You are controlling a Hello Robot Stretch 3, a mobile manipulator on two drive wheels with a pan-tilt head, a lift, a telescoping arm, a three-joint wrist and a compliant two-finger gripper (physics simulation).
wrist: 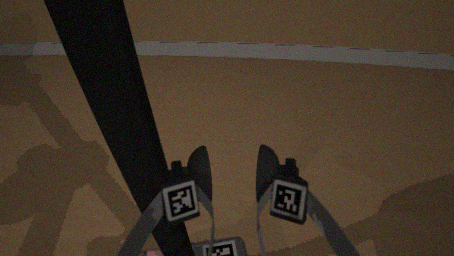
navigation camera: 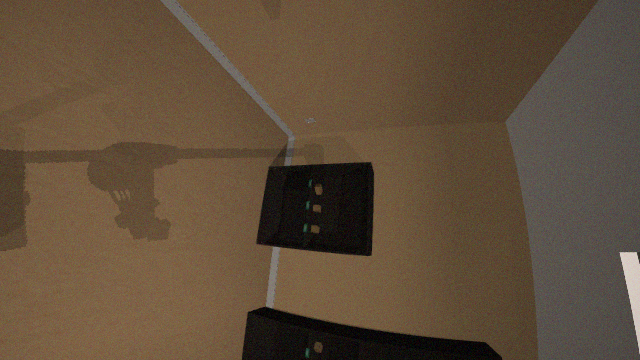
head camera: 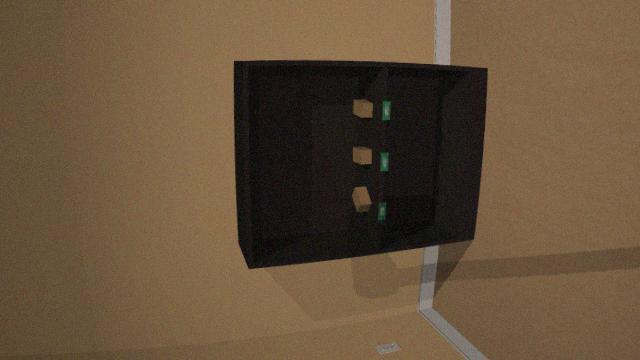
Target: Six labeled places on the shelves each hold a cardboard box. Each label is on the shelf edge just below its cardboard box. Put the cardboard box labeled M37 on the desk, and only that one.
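A black shelf unit [head camera: 241, 150] [navigation camera: 371, 210] holds three small cardboard boxes in a row, with a green label on the shelf edge by each. In the head camera view, which is turned sideways, they are the top box [head camera: 362, 108], the middle box [head camera: 362, 155] and the bottom box [head camera: 361, 199], which sits askew. Their labels [head camera: 386, 110] [head camera: 384, 162] [head camera: 382, 211] are too small to read, so I cannot tell which is M37. The desk does not show in these views. My gripper [wrist: 233, 164] is open and empty above the floor, away from the shelves.
A second black shelf unit [navigation camera: 425, 336] shows at the bottom of the navigation view, with a cardboard box [navigation camera: 318, 347] and a green label [navigation camera: 307, 353]. A white baseboard [head camera: 429, 280] [navigation camera: 225, 62] [wrist: 280, 52] runs along the walls. A dark bar [wrist: 107, 95] crosses the left of the wrist view.
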